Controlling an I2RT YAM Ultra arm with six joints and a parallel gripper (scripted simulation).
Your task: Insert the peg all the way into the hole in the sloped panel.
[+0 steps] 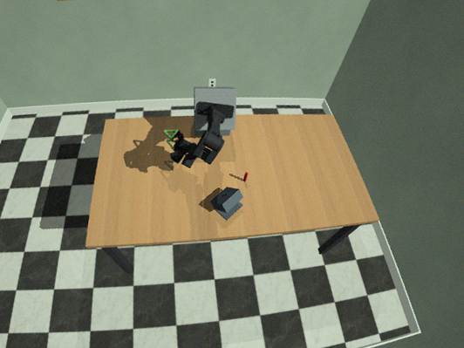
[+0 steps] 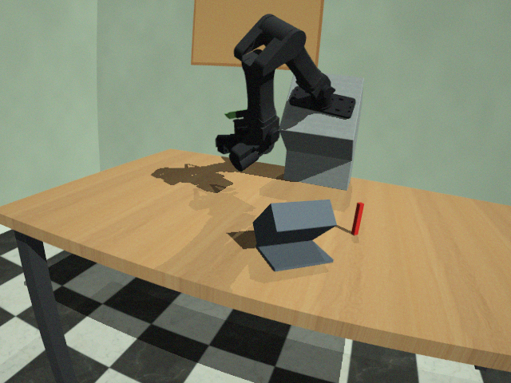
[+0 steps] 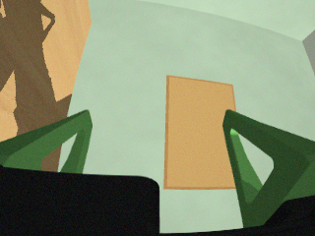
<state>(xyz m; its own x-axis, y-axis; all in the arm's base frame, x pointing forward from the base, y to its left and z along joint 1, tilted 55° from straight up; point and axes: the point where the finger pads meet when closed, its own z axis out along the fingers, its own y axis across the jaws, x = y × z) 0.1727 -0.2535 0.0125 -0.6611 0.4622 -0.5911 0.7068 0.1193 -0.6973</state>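
Now: hand 470 mm to the right of the red peg, 140 mm above it and 100 mm short of it. Round my hand: grey base plate 390 mm to the left, 290 mm ahead, 180 mm below.
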